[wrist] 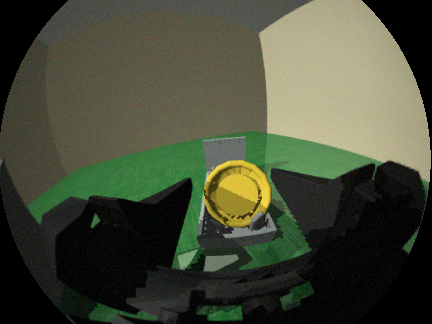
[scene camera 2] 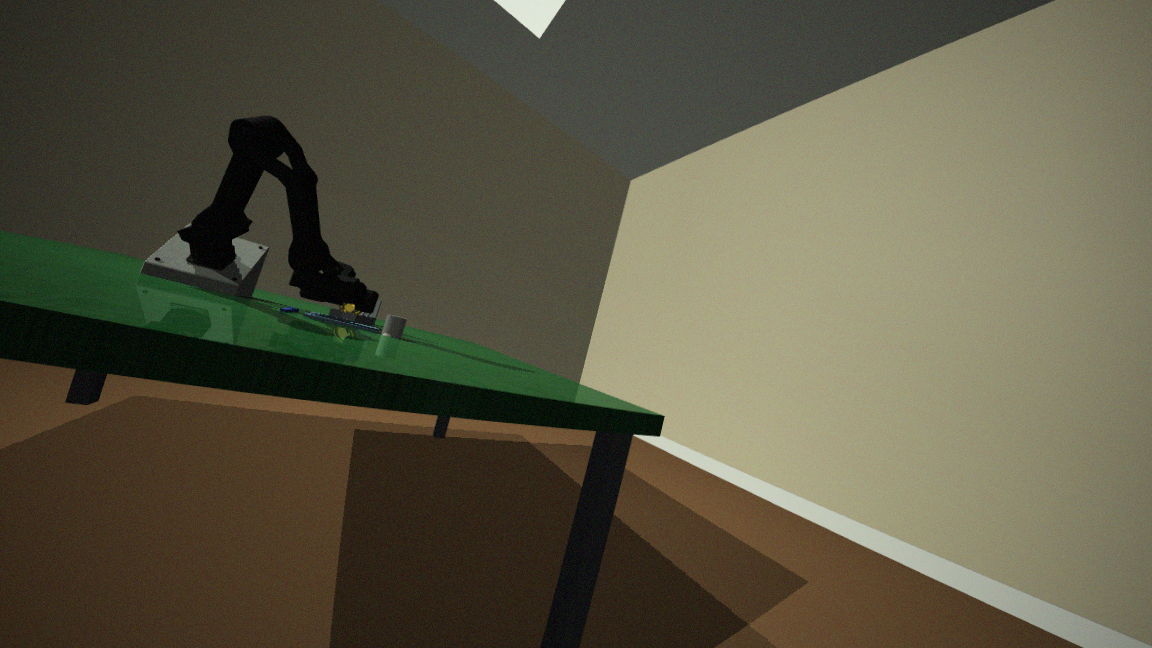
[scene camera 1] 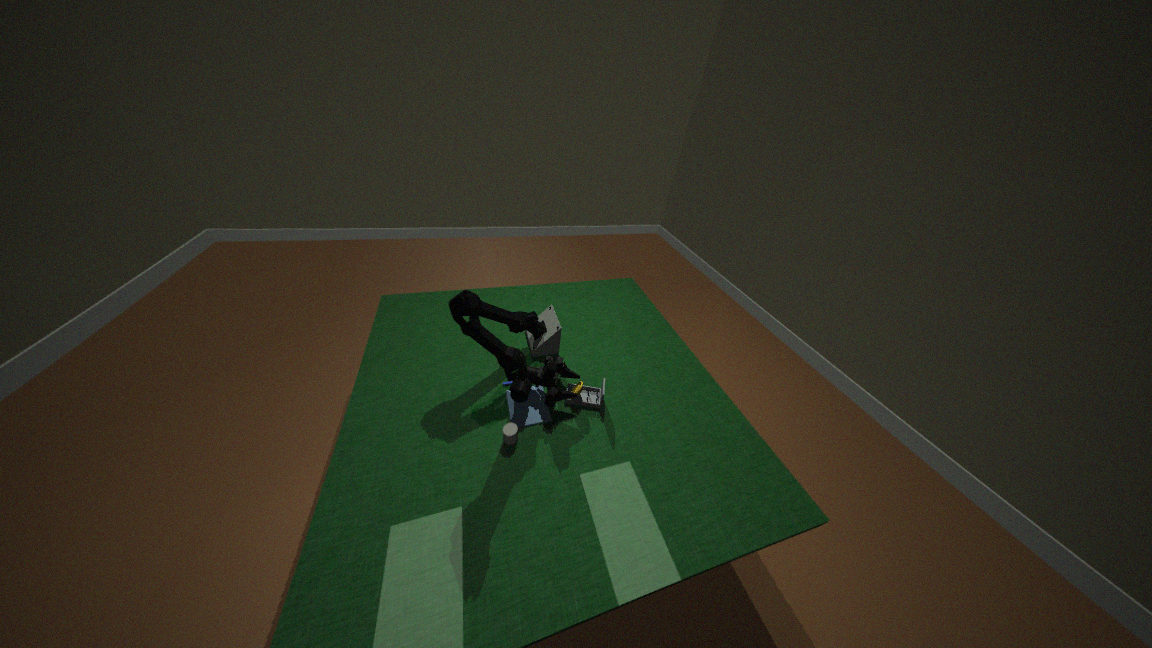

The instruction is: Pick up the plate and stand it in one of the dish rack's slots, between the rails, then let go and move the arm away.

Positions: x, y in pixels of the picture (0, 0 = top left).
Labels:
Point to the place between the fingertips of my gripper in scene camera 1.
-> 578, 386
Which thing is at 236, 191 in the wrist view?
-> A yellow plate.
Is my gripper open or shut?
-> Open.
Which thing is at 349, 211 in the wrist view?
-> My gripper.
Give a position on a grey dish rack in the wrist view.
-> At 211, 235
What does my gripper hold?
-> Nothing.

